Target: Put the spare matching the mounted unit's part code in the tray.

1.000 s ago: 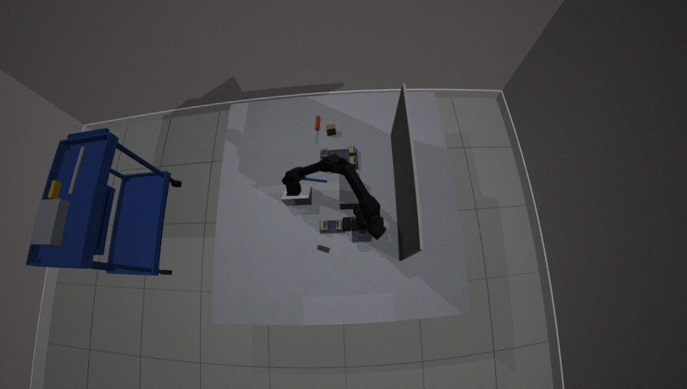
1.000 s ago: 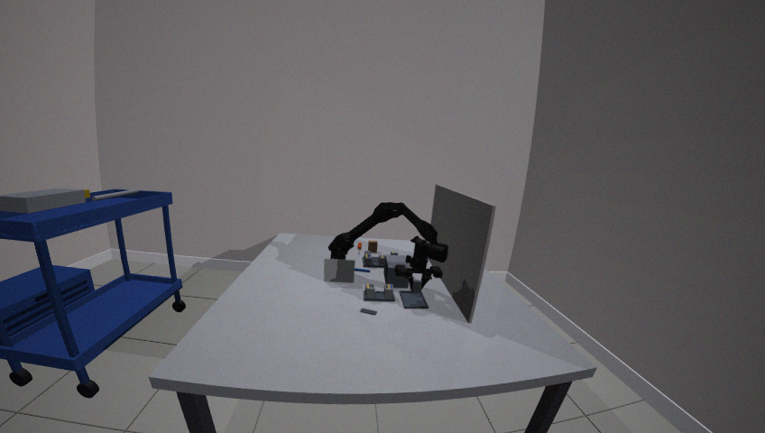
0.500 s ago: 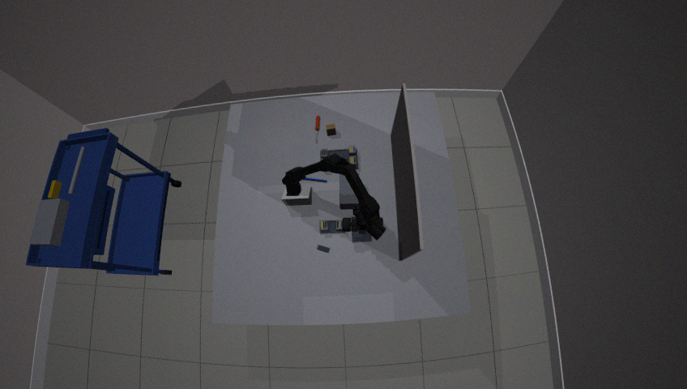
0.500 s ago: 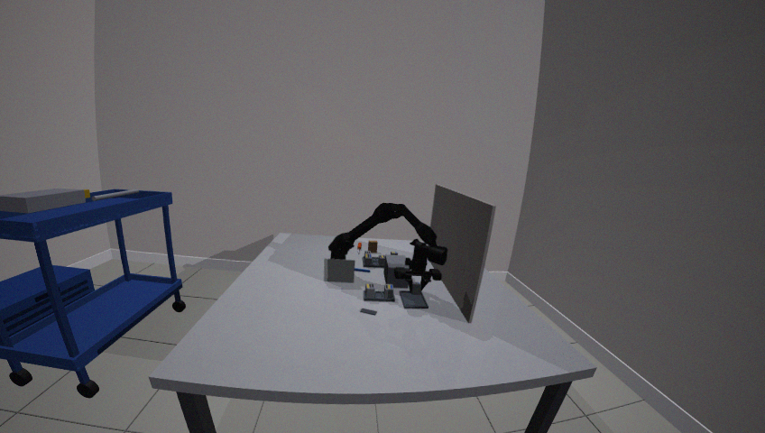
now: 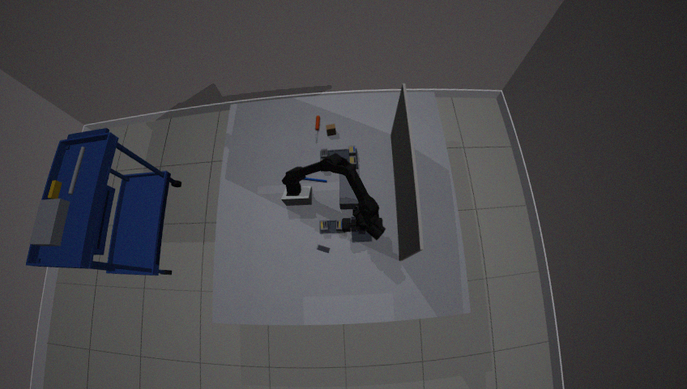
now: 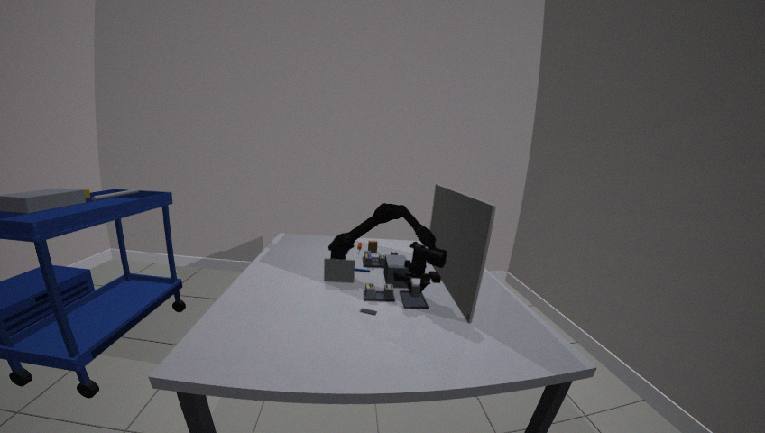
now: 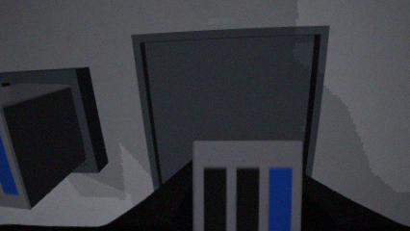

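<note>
My gripper tip is now 2 cm above the dark tray. Also, from my gripper tip: tall dark panel (20 cm above, 19 cm to the left, 19 cm ahead); grey mounted unit (19 cm to the left, 6 cm behind, 2 cm above); small rack (15 cm behind, 2 cm below, 1 cm to the left).
</note>
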